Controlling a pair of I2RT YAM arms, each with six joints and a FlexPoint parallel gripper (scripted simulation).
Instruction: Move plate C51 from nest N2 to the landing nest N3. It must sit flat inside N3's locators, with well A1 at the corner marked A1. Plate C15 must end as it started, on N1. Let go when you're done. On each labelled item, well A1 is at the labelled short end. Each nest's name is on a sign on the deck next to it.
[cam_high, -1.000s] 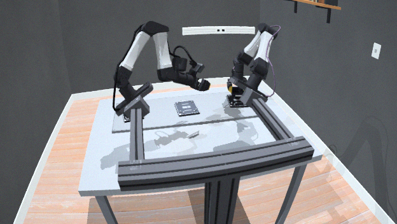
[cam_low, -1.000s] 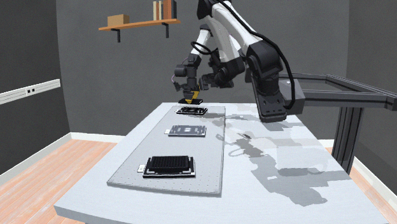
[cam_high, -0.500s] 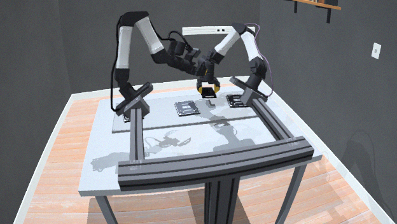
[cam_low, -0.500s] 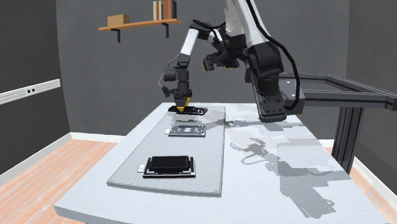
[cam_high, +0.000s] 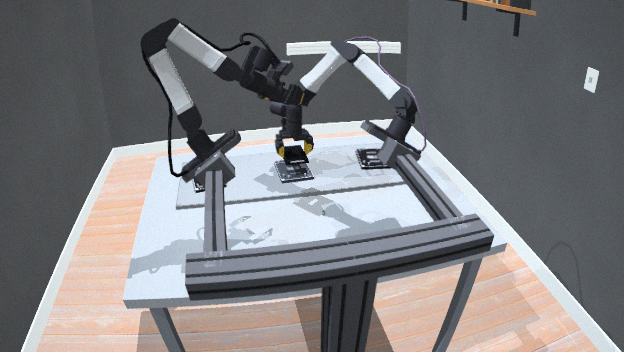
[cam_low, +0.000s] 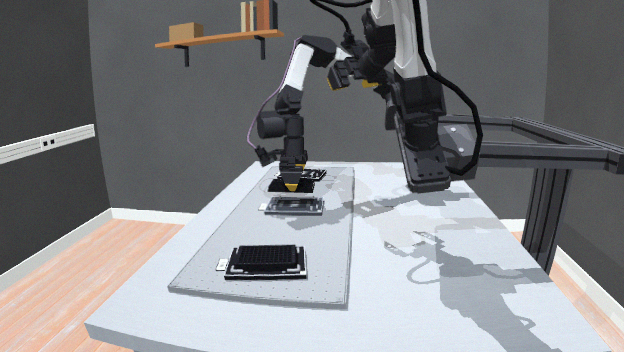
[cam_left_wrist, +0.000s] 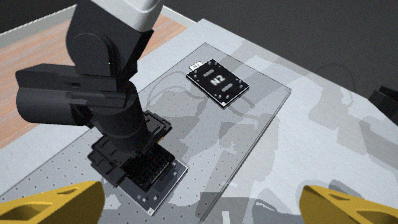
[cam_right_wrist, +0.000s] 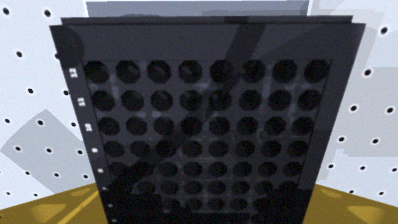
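Now: right hand 7 cm above the nest N3 and 1 cm to the right of it. Round my right hand: A1 mark: 8 cm behind, 6 cm below, 5 cm to the left; then nest N2: 33 cm to the right, 7 cm below, 4 cm ahead; then nest N1: 34 cm to the left, 7 cm below, 1 cm behind.
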